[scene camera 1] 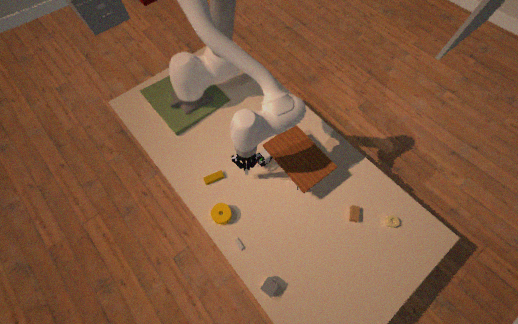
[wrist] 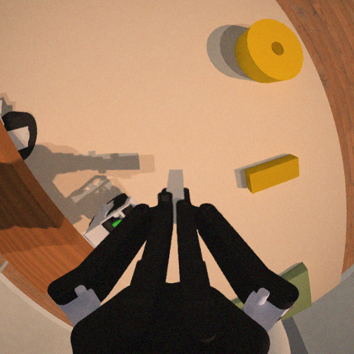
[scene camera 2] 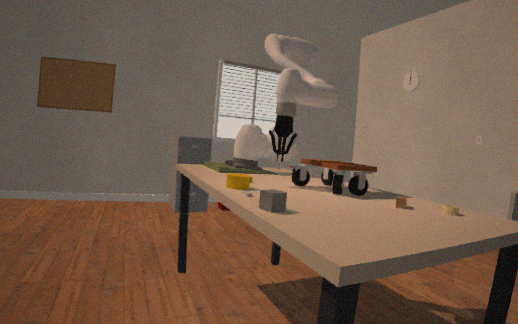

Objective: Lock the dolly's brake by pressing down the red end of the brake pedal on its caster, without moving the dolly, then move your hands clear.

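Places are measured from the arm's base along level axes (x ahead, y left, z up), in centimetres.
Pixels of known places: gripper, between the fingertips: [scene camera 1: 246, 172] [scene camera 2: 278, 169]; arm's base, origin of its link: [scene camera 1: 192, 97] [scene camera 2: 244, 167].
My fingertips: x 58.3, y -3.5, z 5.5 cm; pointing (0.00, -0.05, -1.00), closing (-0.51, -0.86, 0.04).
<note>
Ahead of a thing's pixels: the offset from my fingertips to its top centre. "*": to the spot under its first point.
The dolly's brown wooden deck [scene camera 1: 306, 161] [scene camera 2: 340, 164] [wrist: 22, 225] stands on black-wheeled casters. In the wrist view the near caster's white bracket [wrist: 98, 232] shows beside the deck edge, with the green end of the brake pedal [wrist: 117, 223]. The green end @(* dz +0.3, dx -0.5, dy +9.3 cm) [scene camera 1: 261, 160] also shows as a speck in scene camera 1. The pedal's red end cannot be made out in the wrist view, where a gripper finger covers part of that caster. My gripper [scene camera 1: 246, 171] [scene camera 2: 281, 159] [wrist: 175, 180] is shut and empty, pointing down, above the table and to the side of the pedal, apart from the dolly.
A yellow block @(dz -5.1, dx -9.9, dy -13.5 cm) [scene camera 1: 214, 177] [wrist: 274, 173] and yellow cylinder @(dz -2.3, dx +8.0, dy -20.7 cm) [scene camera 1: 221, 220] [scene camera 2: 238, 181] [wrist: 265, 55] lie near one long edge, with a grey cube @(dz -2.0, dx +45.1, dy -21.8 cm) [scene camera 1: 272, 286] [scene camera 2: 272, 201] farther along. Beyond the dolly are a brown block @(dz -3.9, dx +45.2, dy +28.5 cm) [scene camera 1: 354, 213] [scene camera 2: 401, 202] and pale ring @(dz -4.7, dx +57.8, dy +39.6 cm) [scene camera 2: 450, 210]. A green mat [scene camera 1: 172, 122] lies under the arm's base.
</note>
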